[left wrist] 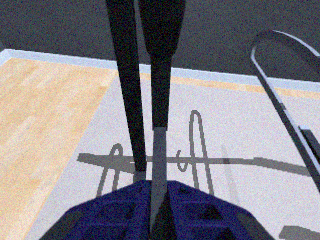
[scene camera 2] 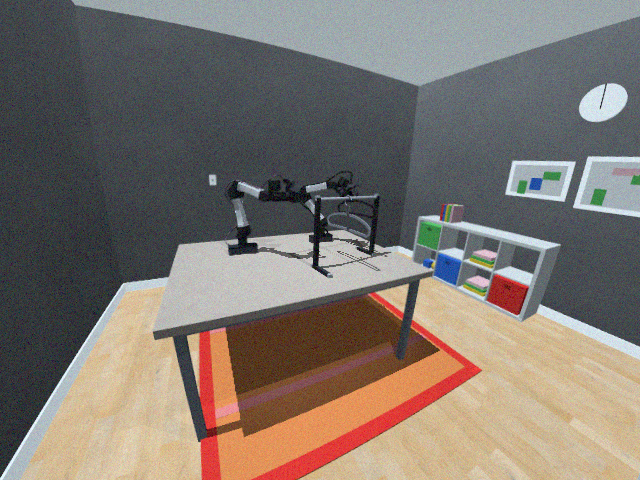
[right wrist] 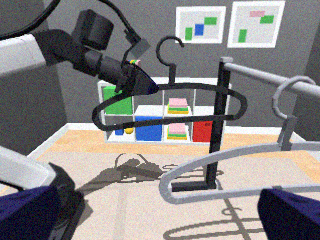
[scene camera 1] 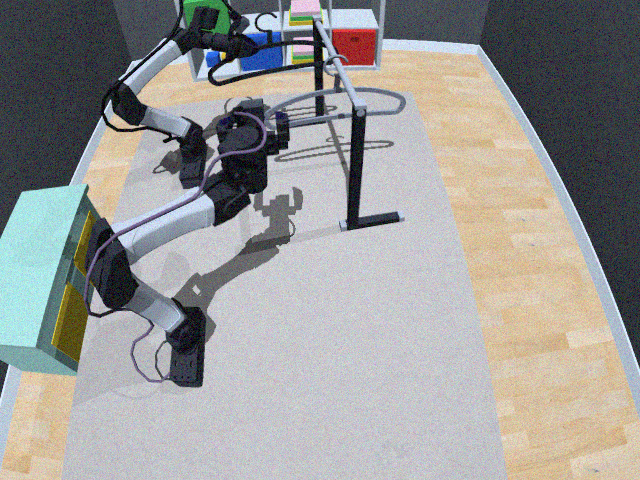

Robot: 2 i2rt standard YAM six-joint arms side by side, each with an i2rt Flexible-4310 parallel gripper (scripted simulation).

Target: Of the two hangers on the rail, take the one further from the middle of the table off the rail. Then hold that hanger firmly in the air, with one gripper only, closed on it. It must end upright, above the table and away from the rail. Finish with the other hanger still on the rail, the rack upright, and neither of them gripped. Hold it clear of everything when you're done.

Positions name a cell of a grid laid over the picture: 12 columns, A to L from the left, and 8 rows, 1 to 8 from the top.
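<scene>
My left gripper (scene camera 1: E1) is visible; further views give the gripper (left wrist: F7) and, again, the left gripper (right wrist: F3). My right gripper (right wrist: F7) is visible. A black hanger (right wrist: G3) is visible.
</scene>
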